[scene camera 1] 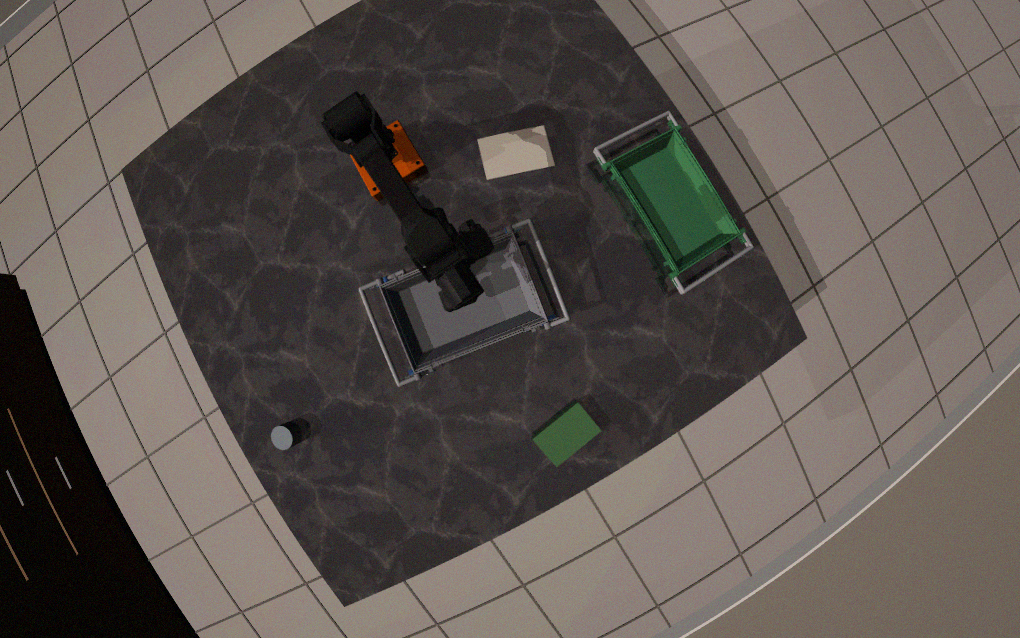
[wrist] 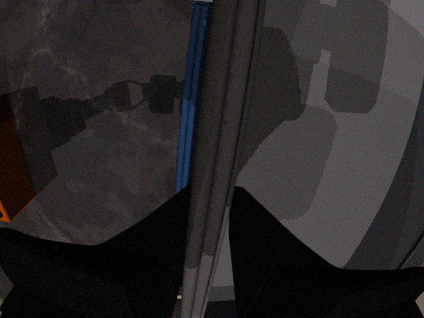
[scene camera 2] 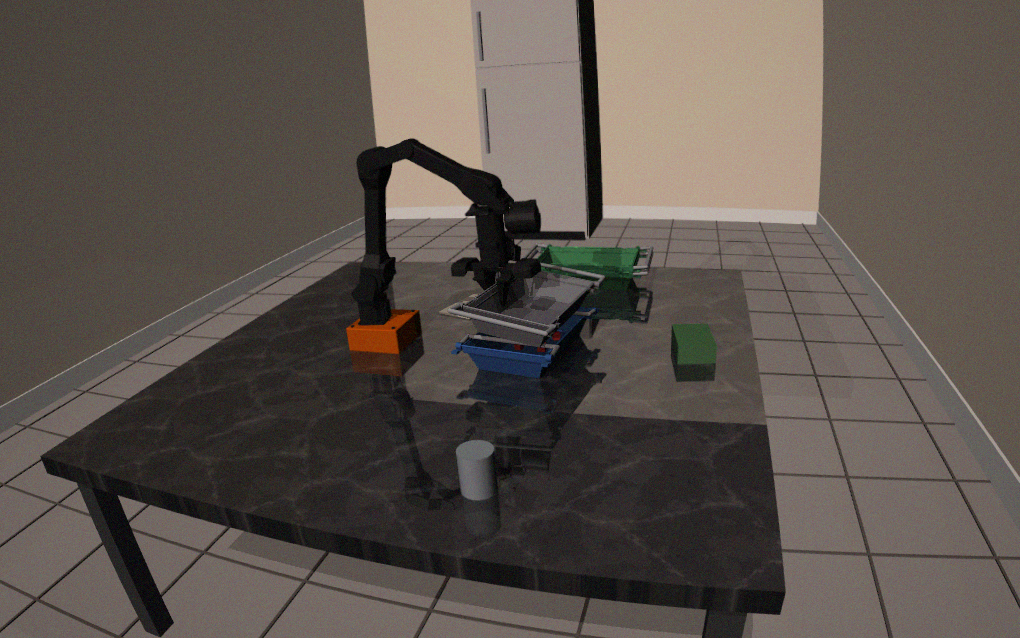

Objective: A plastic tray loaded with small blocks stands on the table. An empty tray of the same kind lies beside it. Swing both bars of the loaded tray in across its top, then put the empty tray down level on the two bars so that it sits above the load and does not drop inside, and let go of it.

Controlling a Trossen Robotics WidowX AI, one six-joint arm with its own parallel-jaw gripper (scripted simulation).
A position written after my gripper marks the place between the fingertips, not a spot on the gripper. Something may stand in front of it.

Observation:
In view: my gripper (scene camera 2: 499,306), a grey tray (scene camera 1: 510,304), a grey cylinder (scene camera 2: 476,465), a beige sheet (scene camera 1: 510,153) and a green block (scene camera 1: 568,432).
The grey tray also shows in the wrist view (wrist: 308,113) and in scene camera 2 (scene camera 2: 536,308). The green block also shows in scene camera 2 (scene camera 2: 693,343). My gripper shows as well in scene camera 1 (scene camera 1: 449,265) and in the wrist view (wrist: 216,192). The wrist view misses the grey cylinder: it is out of frame. The wrist view misses the beige sheet: it is out of frame.

